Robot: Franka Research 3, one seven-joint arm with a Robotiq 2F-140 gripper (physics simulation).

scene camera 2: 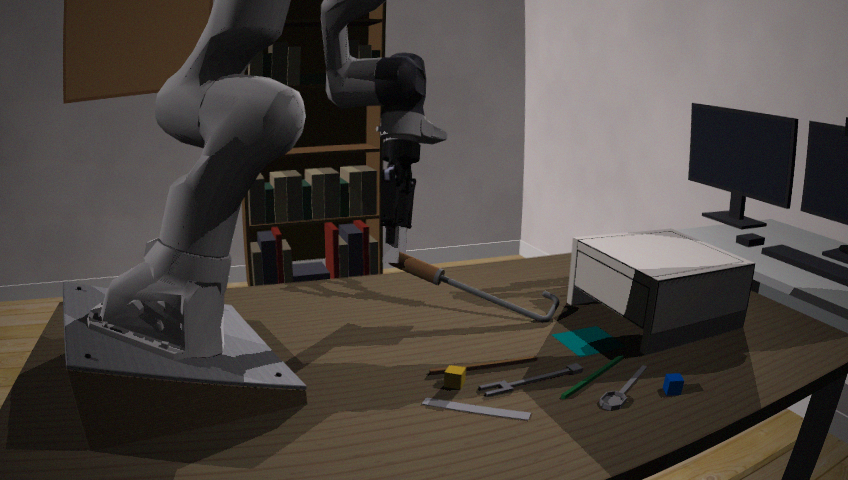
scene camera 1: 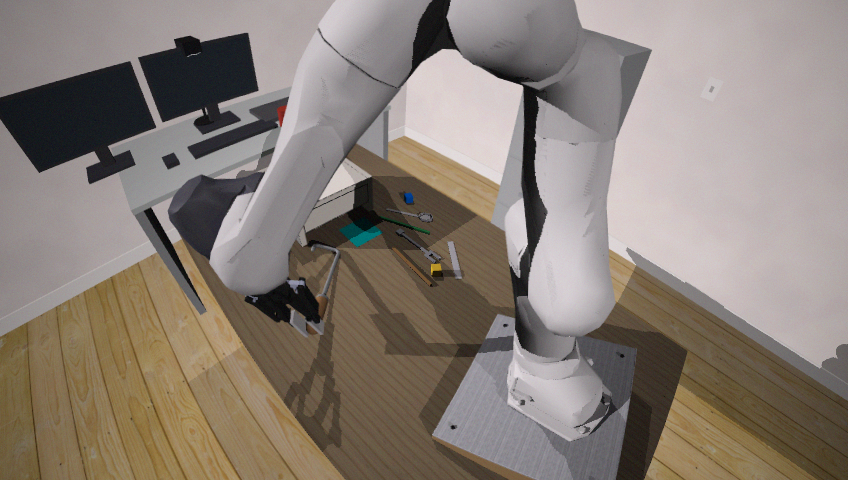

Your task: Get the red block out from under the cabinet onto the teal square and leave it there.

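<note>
My gripper [scene camera 1: 307, 326] [scene camera 2: 393, 255] is shut on the brown handle of a hook tool [scene camera 1: 330, 276] [scene camera 2: 487, 297], above the table's far-left part in the view of scene camera 2. The tool's grey rod slopes down from the handle to its bent end, low near the cabinet; whether that end touches the table is unclear. The white cabinet [scene camera 1: 338, 206] [scene camera 2: 696, 300] stands on the table with a dark gap below its front. The teal square [scene camera 1: 361, 233] [scene camera 2: 578, 340] lies flat before it, partly in shadow. The red block does not show; the space under the cabinet is dark.
A yellow block [scene camera 1: 436, 270] [scene camera 2: 455, 377], a blue block [scene camera 1: 408, 198] [scene camera 2: 673, 384], an orange-brown stick [scene camera 1: 412, 267] [scene camera 2: 493, 364], a green stick [scene camera 1: 410, 226] [scene camera 2: 592, 377], a forked tool [scene camera 2: 529, 380], a ring-ended tool [scene camera 2: 631, 383] and a flat grey strip [scene camera 1: 454, 259] [scene camera 2: 476, 409] lie on the table. Monitors stand behind.
</note>
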